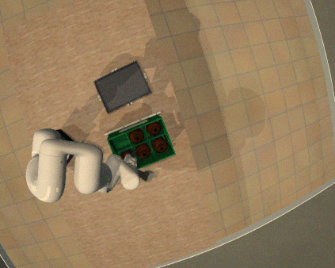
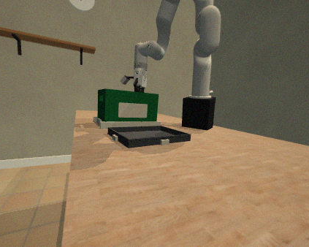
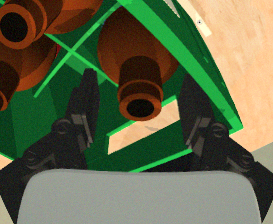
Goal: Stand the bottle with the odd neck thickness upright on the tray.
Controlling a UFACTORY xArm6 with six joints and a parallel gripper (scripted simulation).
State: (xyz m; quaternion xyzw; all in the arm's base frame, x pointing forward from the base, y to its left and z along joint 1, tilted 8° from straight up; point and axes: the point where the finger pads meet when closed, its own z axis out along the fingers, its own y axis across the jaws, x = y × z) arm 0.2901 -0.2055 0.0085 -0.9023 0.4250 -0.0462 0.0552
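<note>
Now: the brown bottle 9 cm ahead of my hand, 8 cm to the left of it and 7 cm below it. Also, from my hand: tray: 33 cm to the left, 15 cm below, 13 cm ahead; green crate: 9 cm ahead, 8 cm below, 4 cm to the left.
</note>
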